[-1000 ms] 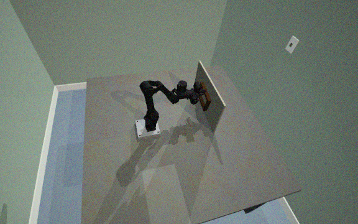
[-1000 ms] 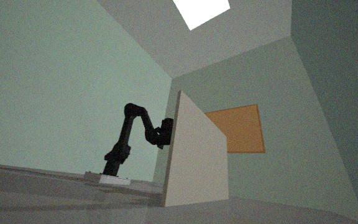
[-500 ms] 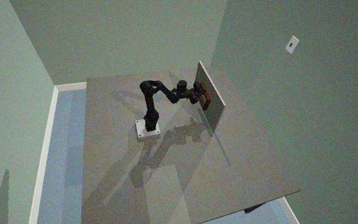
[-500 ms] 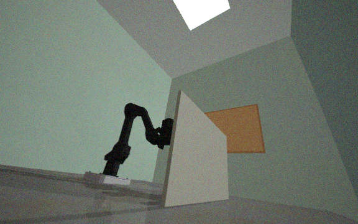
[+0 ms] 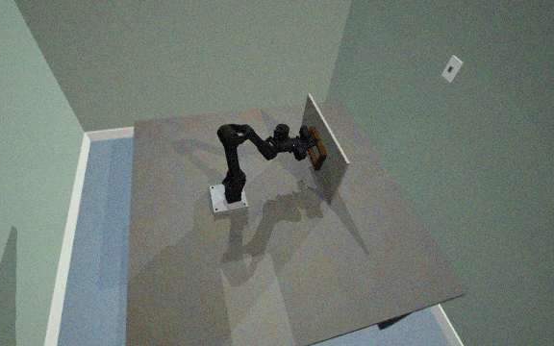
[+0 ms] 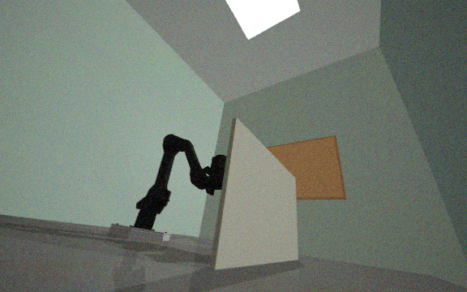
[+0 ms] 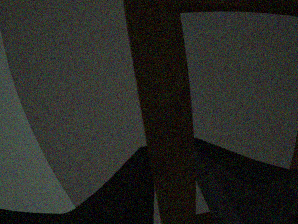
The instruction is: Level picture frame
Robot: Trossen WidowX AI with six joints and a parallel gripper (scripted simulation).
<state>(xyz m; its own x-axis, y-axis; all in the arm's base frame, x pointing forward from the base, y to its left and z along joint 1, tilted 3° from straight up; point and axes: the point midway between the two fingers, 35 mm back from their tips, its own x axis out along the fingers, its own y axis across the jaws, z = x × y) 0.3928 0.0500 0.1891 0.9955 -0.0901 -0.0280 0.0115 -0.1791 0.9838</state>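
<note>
Right now my gripper tip is 5 cm above the brown wooden picture frame, 1 cm to the right of it and 1 cm short of it. Round my gripper tip: white wall panel: 7 cm below, 2 cm ahead, 1 cm to the left.
</note>
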